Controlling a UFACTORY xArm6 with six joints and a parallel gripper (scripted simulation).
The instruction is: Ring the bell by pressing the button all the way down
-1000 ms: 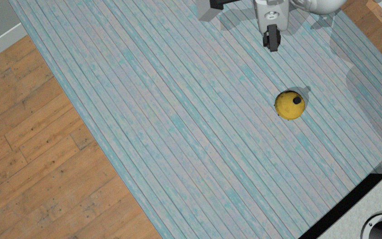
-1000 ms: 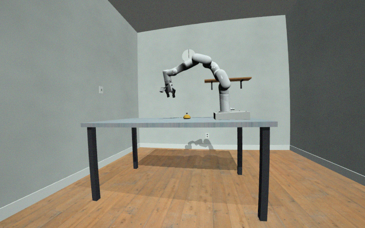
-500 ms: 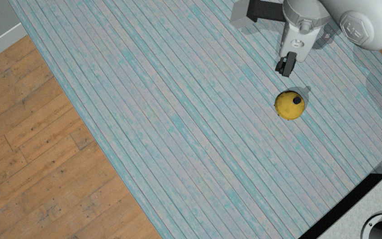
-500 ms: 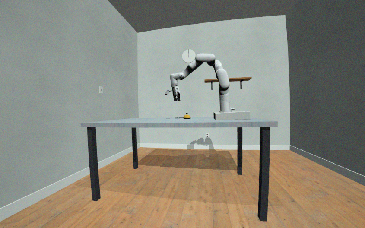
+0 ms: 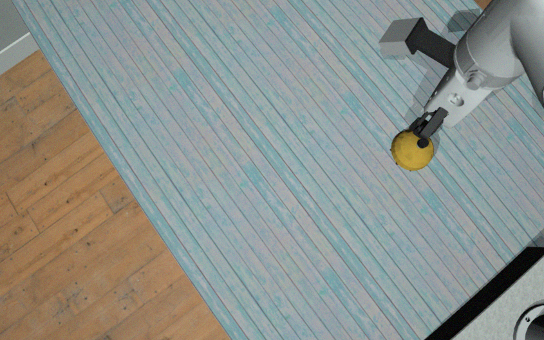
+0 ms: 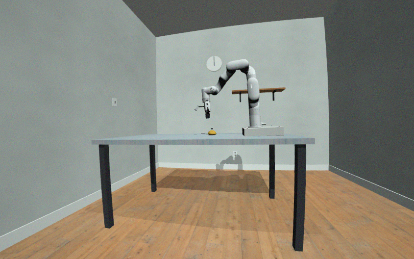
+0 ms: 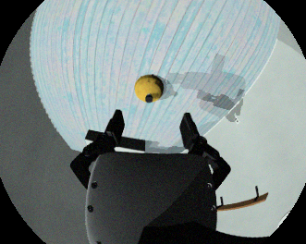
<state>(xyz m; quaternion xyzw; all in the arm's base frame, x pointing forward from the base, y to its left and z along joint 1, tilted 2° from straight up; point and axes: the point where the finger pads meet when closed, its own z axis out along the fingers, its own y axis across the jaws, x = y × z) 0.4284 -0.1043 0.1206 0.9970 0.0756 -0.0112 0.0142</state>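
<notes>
The black button is 40 mm behind my hand and 120 mm below it. Round my hand: yellow bell: 40 mm behind, 130 mm below.
</notes>
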